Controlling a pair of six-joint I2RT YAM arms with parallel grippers.
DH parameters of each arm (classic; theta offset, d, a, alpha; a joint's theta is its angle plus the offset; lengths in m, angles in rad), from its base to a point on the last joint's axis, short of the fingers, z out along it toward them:
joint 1: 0 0.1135 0.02 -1.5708
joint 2: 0 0 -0.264 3.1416
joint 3: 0.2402 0 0.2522 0
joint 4: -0.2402 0 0.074 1.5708
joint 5: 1.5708 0 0 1.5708
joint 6: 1.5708 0.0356 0 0
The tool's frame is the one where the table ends.
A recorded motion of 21 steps. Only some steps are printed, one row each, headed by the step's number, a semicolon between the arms.
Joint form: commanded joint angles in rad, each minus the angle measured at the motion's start. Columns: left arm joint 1, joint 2, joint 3, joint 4, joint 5, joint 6; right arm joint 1, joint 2, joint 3, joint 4, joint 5, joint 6.
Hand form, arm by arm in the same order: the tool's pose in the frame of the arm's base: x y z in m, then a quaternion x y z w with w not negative. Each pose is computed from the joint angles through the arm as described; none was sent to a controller.
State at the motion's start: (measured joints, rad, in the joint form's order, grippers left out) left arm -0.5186 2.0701 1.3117 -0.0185 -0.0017 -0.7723; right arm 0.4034 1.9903 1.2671 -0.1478 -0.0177 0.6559
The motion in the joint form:
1: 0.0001 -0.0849 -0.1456 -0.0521 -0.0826 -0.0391; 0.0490 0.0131 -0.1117 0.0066 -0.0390 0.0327
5: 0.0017 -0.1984 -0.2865 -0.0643 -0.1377 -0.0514; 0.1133 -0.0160 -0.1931 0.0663 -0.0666 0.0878
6: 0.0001 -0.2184 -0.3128 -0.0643 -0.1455 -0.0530; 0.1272 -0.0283 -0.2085 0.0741 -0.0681 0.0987
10: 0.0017 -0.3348 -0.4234 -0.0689 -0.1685 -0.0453; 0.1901 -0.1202 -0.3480 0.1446 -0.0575 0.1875
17: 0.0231 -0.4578 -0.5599 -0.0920 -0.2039 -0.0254; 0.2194 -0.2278 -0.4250 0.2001 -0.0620 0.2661
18: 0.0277 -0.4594 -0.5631 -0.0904 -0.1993 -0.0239; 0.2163 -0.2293 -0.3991 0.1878 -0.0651 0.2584
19: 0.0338 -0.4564 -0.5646 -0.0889 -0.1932 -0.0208; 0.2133 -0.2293 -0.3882 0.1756 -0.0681 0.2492
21: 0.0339 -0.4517 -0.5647 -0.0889 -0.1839 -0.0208; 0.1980 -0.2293 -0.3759 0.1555 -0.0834 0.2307
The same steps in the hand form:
1: 0.3544 -0.1988 0.1321 -0.15134 0.92960 -0.17465 0.28712; 0.3570 0.1757 0.1176 0.10477 0.95192 0.17763 0.22655
5: 0.3249 -0.1790 0.1344 -0.16635 0.93222 -0.14359 0.28752; 0.3321 0.1922 0.1106 0.09614 0.95133 0.20347 0.21054
6: 0.3190 -0.1760 0.1342 -0.16745 0.93278 -0.13920 0.28723; 0.3268 0.1953 0.1116 0.09432 0.95080 0.20796 0.20938
10: 0.2944 -0.1604 0.1424 -0.16804 0.93171 -0.12949 0.29482; 0.2905 0.1992 0.1119 0.10735 0.94617 0.22655 0.20470
17: 0.2653 -0.1351 0.1408 -0.17301 0.93493 -0.09880 0.29361; 0.2722 0.1990 0.1305 0.12627 0.92973 0.26678 0.22021
18: 0.2653 -0.1337 0.1405 -0.17383 0.93499 -0.09970 0.29265; 0.2769 0.2012 0.1371 0.12293 0.92748 0.27145 0.22579
19: 0.2659 -0.1322 0.1393 -0.17432 0.93560 -0.09984 0.29033; 0.2787 0.2013 0.1392 0.11958 0.92810 0.27065 0.22601
21: 0.2658 -0.1326 0.1379 -0.17298 0.93694 -0.10204 0.28601; 0.2824 0.1981 0.1412 0.11577 0.92966 0.26955 0.22288

